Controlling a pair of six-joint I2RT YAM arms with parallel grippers.
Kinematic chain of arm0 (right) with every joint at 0, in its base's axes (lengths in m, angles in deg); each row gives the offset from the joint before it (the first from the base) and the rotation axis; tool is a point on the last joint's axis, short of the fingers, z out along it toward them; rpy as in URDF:
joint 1: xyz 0 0 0.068 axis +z
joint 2: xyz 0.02 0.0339 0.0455 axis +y
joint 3: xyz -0.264 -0.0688 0 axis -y
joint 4: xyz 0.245 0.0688 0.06 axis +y
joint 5: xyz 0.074 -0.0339 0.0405 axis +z
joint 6: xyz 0.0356 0 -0.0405 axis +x
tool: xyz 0 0 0 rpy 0 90 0
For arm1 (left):
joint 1: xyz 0 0 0.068 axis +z
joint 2: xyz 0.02 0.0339 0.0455 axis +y
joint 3: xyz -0.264 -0.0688 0 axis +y
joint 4: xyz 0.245 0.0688 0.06 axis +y
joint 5: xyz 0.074 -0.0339 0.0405 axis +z
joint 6: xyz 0.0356 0 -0.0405 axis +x
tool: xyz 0 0 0 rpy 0 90 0
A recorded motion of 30 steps. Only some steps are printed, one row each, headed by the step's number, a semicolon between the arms.
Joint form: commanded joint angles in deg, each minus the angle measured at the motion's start. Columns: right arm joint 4, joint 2, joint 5, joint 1, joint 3, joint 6; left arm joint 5, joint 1, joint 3, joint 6, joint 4, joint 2.
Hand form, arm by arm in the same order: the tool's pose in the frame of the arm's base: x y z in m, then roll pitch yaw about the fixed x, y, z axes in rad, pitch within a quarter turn. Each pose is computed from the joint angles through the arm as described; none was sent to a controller.
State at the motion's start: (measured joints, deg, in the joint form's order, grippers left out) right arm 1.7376 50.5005 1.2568 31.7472 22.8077 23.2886; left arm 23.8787 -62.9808 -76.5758 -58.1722 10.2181 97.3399
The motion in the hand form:
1: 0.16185 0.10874 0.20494 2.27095 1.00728 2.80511; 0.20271 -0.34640 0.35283 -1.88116 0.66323 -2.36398
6: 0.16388 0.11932 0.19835 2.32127 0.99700 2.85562; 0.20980 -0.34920 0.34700 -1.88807 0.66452 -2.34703
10: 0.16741 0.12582 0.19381 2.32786 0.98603 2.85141; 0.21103 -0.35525 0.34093 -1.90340 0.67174 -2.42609
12: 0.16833 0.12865 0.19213 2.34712 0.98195 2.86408; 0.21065 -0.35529 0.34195 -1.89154 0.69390 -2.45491
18: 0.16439 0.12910 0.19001 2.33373 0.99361 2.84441; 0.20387 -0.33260 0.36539 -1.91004 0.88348 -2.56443
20: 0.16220 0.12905 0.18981 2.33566 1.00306 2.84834; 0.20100 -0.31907 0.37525 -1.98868 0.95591 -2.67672
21: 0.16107 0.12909 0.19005 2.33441 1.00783 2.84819; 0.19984 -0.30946 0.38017 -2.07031 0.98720 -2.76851
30: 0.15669 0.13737 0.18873 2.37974 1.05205 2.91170; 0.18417 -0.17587 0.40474 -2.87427 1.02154 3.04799
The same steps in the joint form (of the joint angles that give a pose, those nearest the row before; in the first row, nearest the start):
1: -12.29 -0.36 0.29 1.87 -3.36 1.93; 2.92 1.02 -6.72 0.35 -7.15 -1.47
6: -14.16 3.41 -1.82 4.41 -3.06 2.24; 3.46 1.68 -7.09 0.15 -7.75 -0.09
10: -16.46 6.51 -3.22 5.51 -2.80 3.21; -0.35 1.72 -7.09 1.63 -8.71 1.01
12: -16.65 7.64 -4.01 6.10 -2.51 3.35; -2.07 1.81 -6.66 3.68 -9.97 0.78
18: -17.82 7.01 -5.51 7.12 -3.60 3.65; -5.87 2.87 -5.21 16.40 -8.39 -4.55
20: -17.91 6.42 -5.99 7.57 -4.00 3.32; -8.54 3.76 -5.31 21.54 -4.46 -7.17
21: -17.91 6.07 -6.25 7.82 -4.15 3.21; -10.07 4.51 -5.63 24.22 -0.86 -8.72
30: -19.67 7.10 -8.72 10.77 -4.35 1.10; -3.94 16.57 -3.52 36.78 31.74 -26.81

